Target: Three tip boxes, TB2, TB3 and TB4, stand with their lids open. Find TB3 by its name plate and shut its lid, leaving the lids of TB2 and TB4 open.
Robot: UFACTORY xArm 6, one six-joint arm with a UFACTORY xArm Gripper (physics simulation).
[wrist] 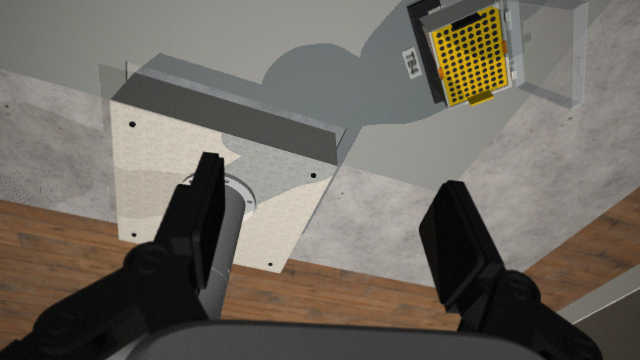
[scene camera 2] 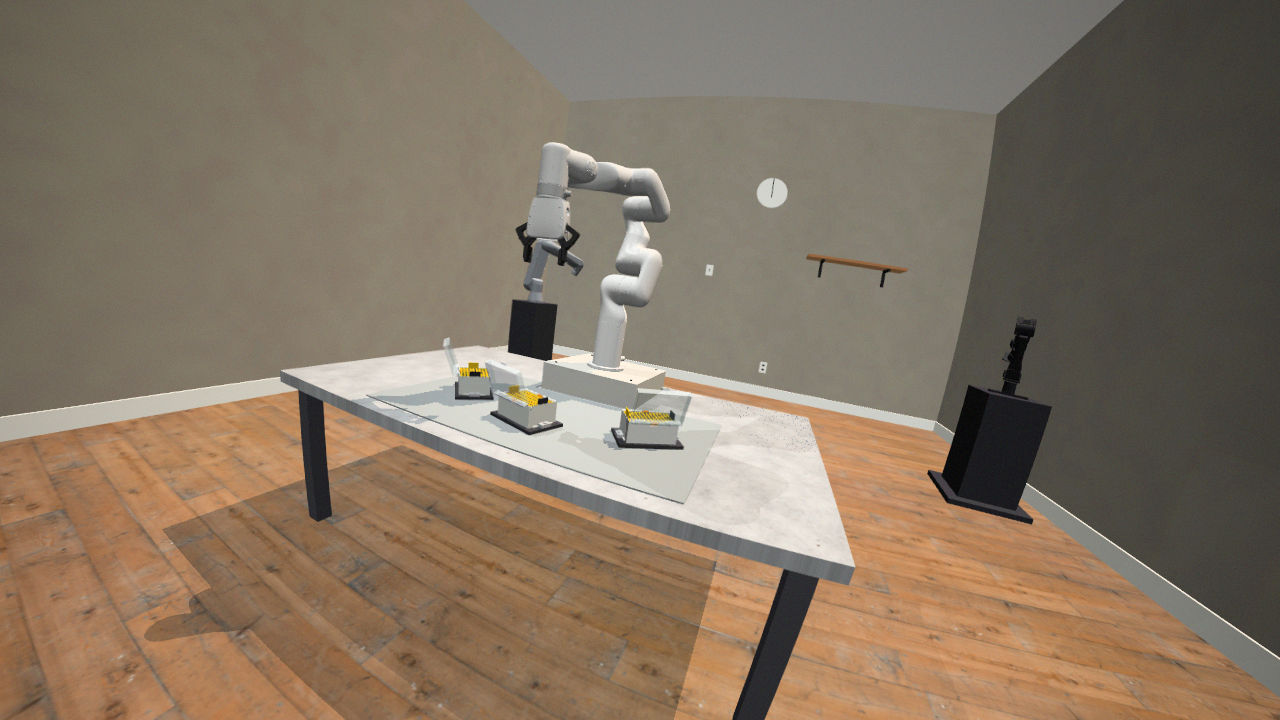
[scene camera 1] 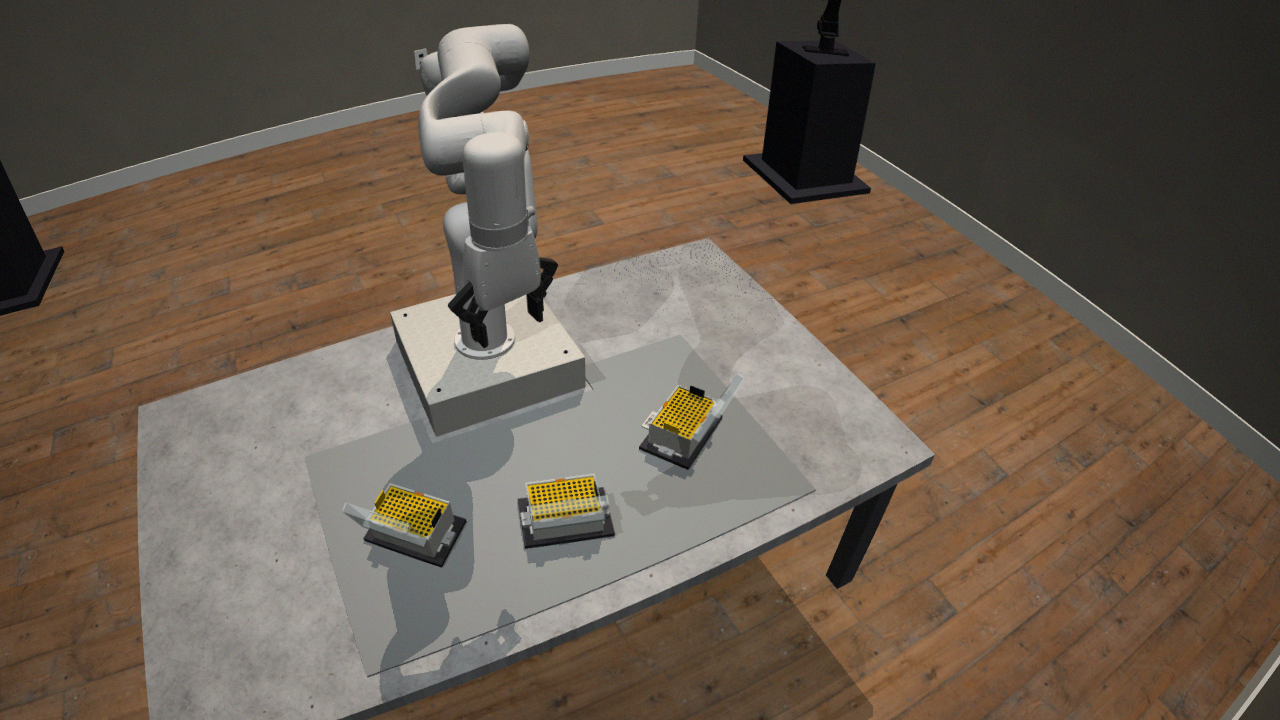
Labels:
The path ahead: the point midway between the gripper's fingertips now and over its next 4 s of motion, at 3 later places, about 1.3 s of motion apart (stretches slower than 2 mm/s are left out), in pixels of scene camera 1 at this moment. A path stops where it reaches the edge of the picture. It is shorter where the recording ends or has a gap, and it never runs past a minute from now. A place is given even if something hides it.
My gripper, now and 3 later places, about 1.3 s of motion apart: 508,329; 660,346; 620,420; 589,339

